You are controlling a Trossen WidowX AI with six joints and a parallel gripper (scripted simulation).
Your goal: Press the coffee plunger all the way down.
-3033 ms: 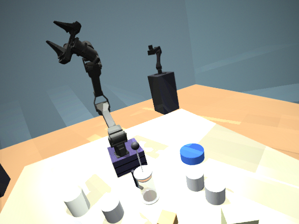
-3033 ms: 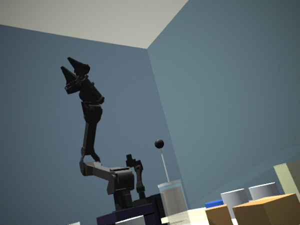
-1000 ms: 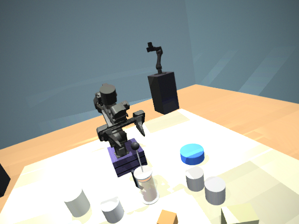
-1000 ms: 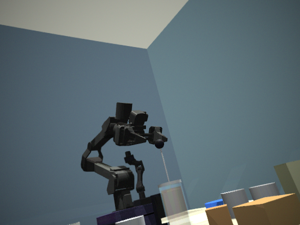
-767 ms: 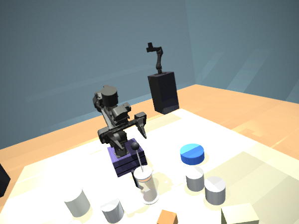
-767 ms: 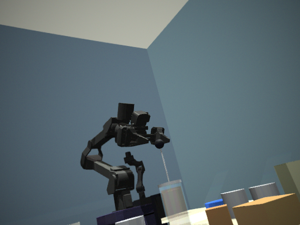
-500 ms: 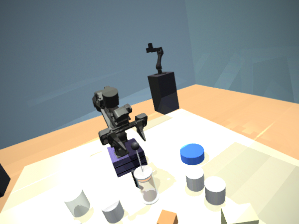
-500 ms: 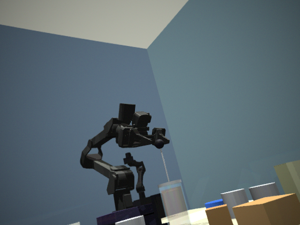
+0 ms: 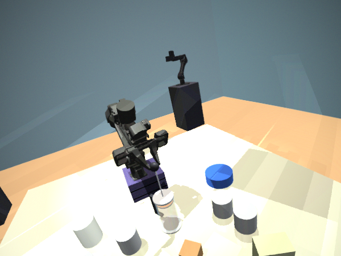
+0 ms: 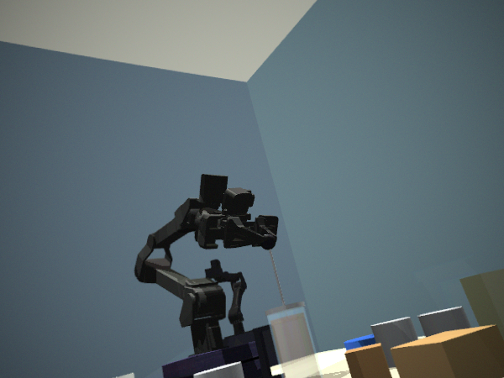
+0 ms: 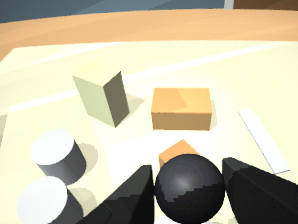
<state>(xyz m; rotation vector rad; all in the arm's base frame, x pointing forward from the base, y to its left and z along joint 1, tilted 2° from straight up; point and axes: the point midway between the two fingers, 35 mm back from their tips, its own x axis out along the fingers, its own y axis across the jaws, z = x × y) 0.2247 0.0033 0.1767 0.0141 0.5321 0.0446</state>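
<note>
The glass coffee press lies 2 cm behind my gripper tip, 1 cm to the right of it and 13 cm below it. The rest, counted from my gripper tip: pale box: 29 cm ahead, 13 cm to the left, 20 cm below; then blue lid: 7 cm behind, 29 cm to the left, 23 cm below; then orange cube: 14 cm ahead, 1 cm to the right, 23 cm below.
</note>
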